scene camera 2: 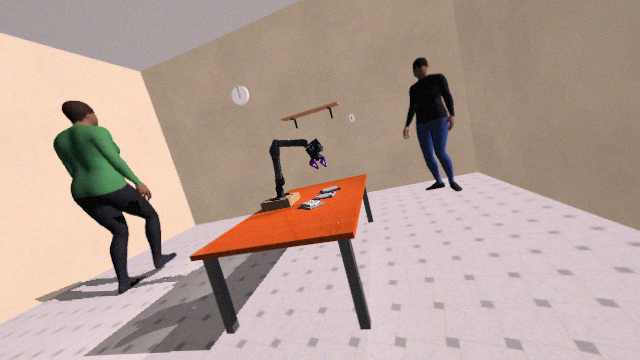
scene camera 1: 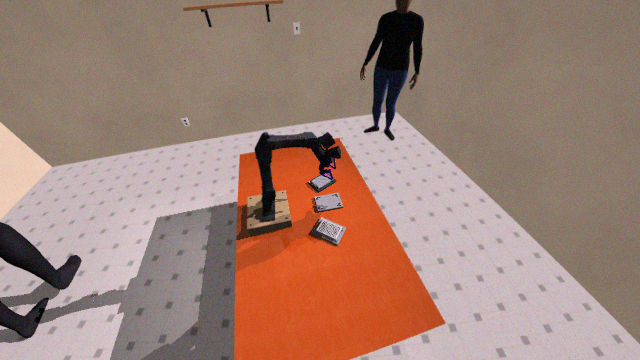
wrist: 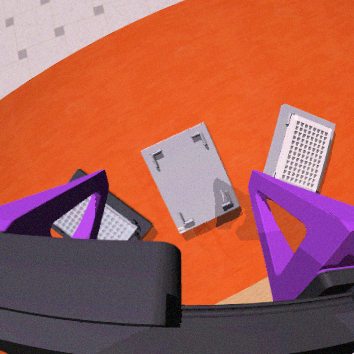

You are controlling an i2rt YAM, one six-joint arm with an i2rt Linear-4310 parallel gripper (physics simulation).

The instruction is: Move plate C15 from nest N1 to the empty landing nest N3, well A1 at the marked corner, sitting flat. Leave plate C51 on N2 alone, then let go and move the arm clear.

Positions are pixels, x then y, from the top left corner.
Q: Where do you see a grey nest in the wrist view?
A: At 186,168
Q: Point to a translucent well plate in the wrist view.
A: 113,225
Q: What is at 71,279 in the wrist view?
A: My gripper.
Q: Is my gripper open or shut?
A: Open.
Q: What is my gripper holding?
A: Nothing.
